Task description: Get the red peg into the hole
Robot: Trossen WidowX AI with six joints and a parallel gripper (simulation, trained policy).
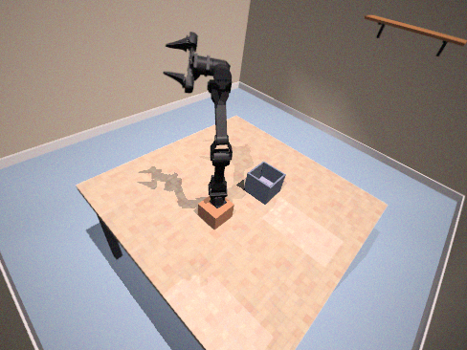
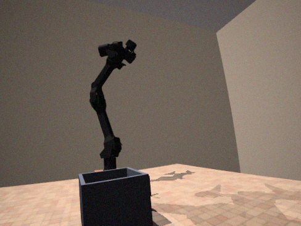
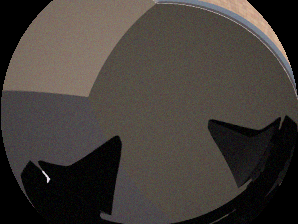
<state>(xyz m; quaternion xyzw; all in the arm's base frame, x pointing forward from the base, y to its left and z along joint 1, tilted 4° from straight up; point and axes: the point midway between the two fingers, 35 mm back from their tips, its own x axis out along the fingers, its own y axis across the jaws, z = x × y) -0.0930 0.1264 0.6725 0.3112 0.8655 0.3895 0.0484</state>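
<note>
My gripper tip is now 31 cm short of the red peg, 4 cm to the left of it and 72 cm above it. The rest, counted from my gripper tip: pale plate (49 cm ahead, 20 cm to the right, 72 cm below).
</note>
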